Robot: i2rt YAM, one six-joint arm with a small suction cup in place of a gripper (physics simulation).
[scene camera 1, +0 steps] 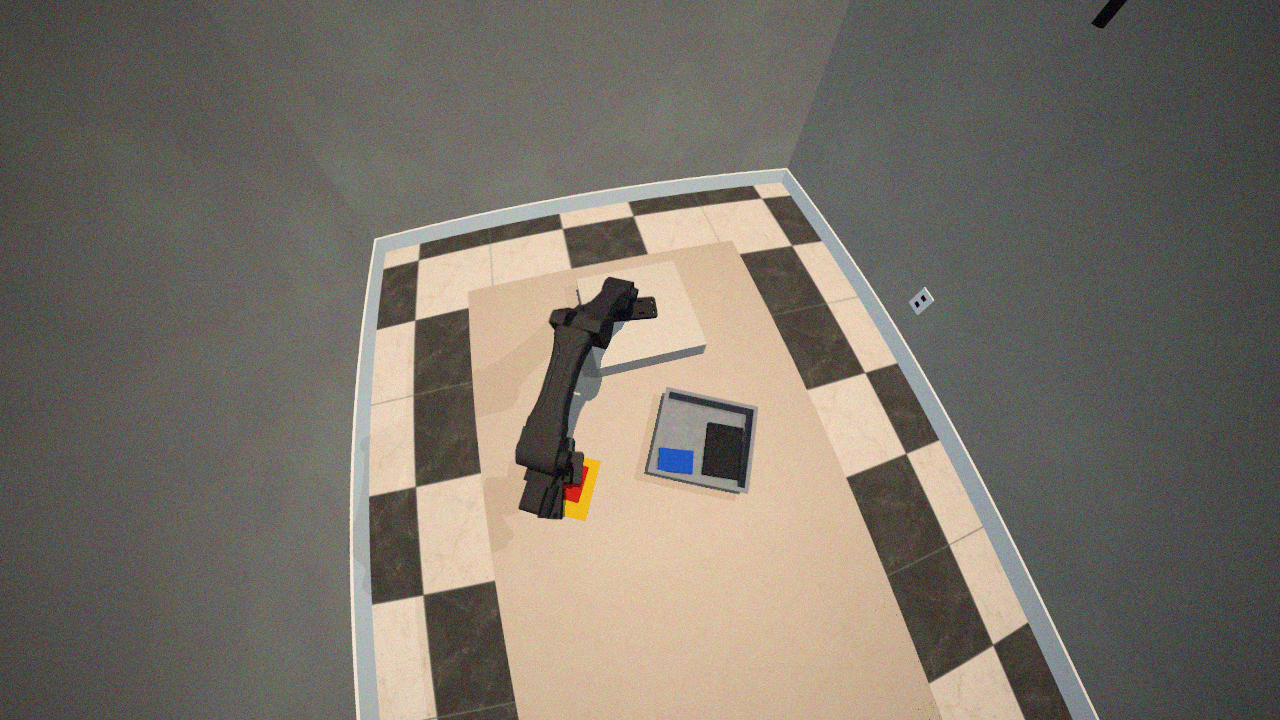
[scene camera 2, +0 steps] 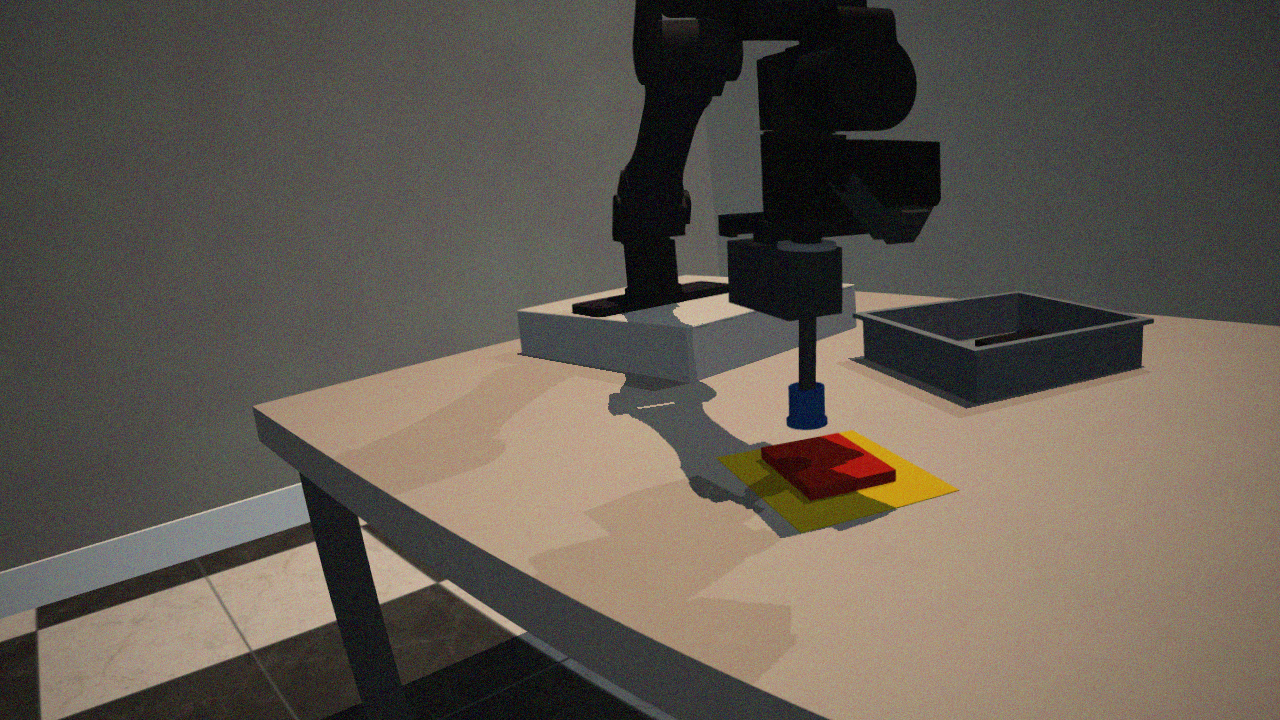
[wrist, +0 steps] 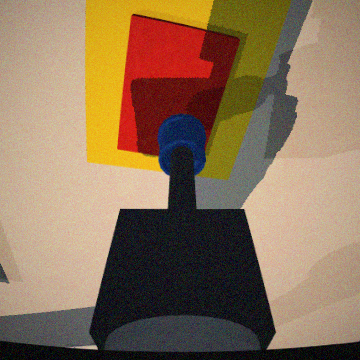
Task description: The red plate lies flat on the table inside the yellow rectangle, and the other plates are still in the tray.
My suction cup carries nothing. The cup hangs 4 cm from the middle of a red plate, above it. A black plate sits on a grey tray. A blue plate rests on the grey tray.
